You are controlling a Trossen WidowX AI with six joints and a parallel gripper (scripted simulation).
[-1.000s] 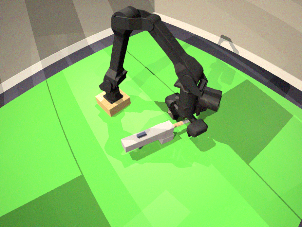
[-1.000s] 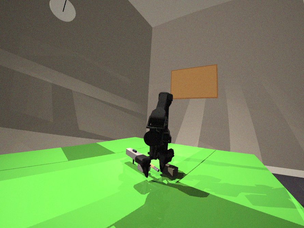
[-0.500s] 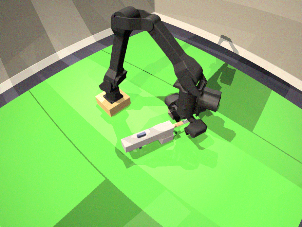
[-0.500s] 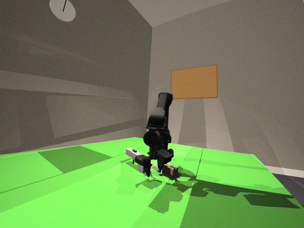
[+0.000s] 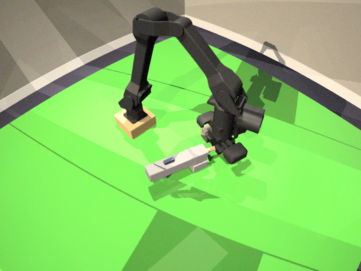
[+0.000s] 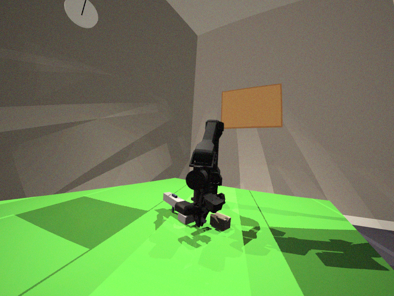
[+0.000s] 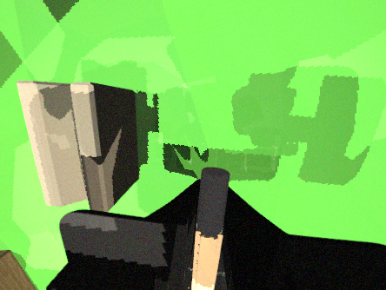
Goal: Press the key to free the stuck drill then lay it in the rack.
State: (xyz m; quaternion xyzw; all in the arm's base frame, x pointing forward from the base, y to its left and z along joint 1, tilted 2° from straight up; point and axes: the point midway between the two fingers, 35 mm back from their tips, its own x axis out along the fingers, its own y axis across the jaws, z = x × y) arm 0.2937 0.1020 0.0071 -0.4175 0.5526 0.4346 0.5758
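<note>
Now: gripper tip 4 cm to the left of the drill, 4 cm below it and 1 cm past it. From my gripper tip the other things lie so: rack (7 cm behind, 5 cm to the left, 1 cm above); blue key (16 cm to the right, 5 cm behind, 4 cm above).
</note>
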